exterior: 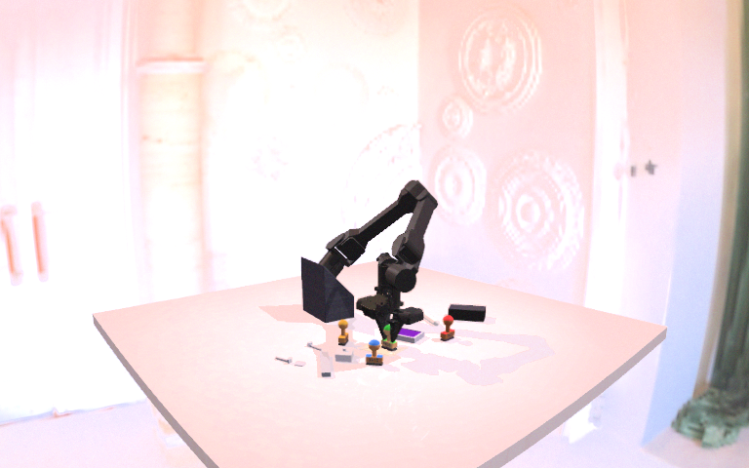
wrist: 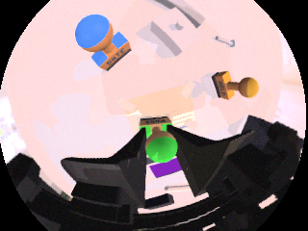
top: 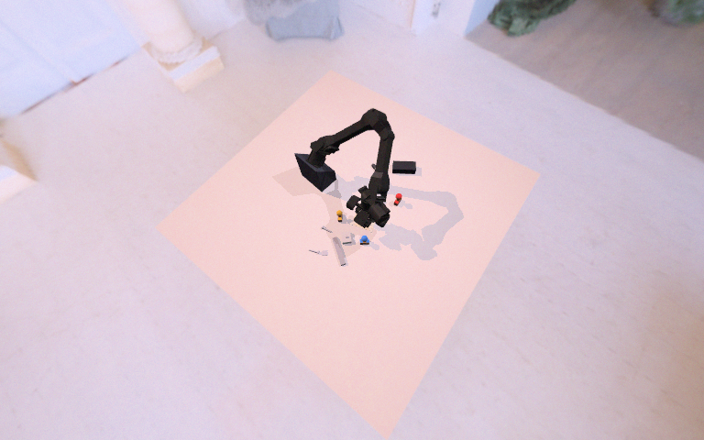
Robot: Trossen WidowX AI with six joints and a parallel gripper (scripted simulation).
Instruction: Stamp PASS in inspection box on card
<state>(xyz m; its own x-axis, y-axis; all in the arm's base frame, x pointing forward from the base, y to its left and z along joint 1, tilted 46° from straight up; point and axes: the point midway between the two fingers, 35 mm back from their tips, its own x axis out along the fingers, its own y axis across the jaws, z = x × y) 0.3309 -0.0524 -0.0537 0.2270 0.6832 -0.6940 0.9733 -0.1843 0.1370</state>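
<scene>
The green-knobbed stamp lies right at my gripper tip. Also, from my gripper tip: card (10 mm behind, 10 mm to the right, 30 mm below); then blue-knobbed stamp (40 mm ahead, 100 mm to the right); then purple ink pad (30 mm behind, 90 mm to the left, 20 mm below).
</scene>
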